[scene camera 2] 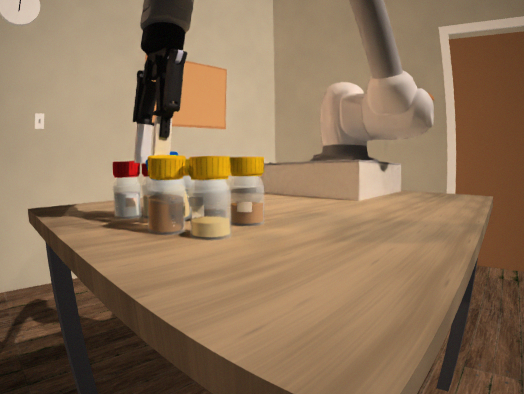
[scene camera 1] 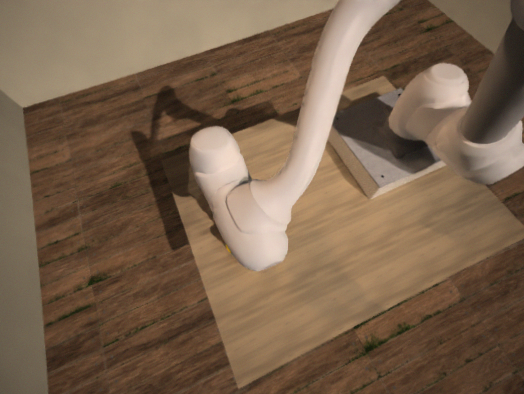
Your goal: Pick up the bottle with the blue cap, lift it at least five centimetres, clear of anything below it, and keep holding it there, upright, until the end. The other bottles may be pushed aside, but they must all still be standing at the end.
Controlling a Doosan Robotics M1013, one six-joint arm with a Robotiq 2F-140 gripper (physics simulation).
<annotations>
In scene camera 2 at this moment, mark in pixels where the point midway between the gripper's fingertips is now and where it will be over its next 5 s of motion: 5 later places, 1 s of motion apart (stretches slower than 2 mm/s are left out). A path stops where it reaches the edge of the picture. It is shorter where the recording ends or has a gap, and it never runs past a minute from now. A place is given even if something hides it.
My gripper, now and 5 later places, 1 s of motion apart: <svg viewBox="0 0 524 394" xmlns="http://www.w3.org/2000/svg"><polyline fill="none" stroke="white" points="150,161 114,150 115,148 168,155 169,177 169,189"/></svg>
</annotations>
